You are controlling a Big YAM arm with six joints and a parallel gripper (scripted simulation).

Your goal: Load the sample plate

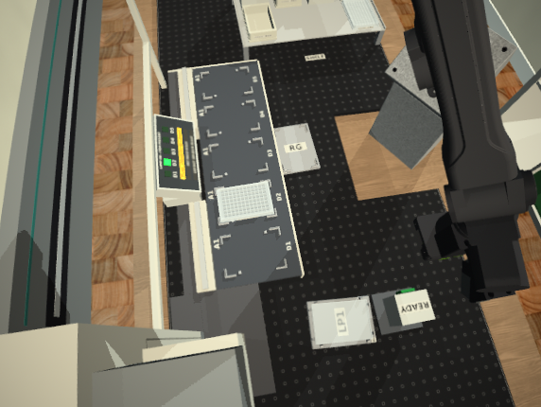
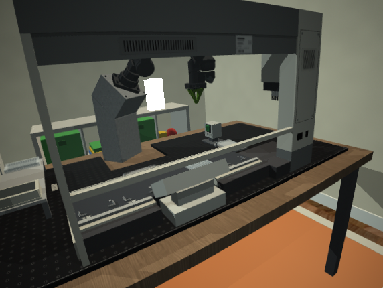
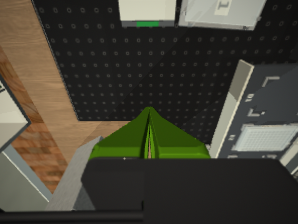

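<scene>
My gripper is now 1 cm past the green-lit key, 6 cm to the right of it and 15 cm above it. The rest, counted from my hand: sample plate: 34 cm ahead, 15 cm to the right, 17 cm below; then lid park LP1: 11 cm ahead, 12 cm to the left, 22 cm below; then clear plate lid: 11 cm ahead, 12 cm to the left, 21 cm below.
</scene>
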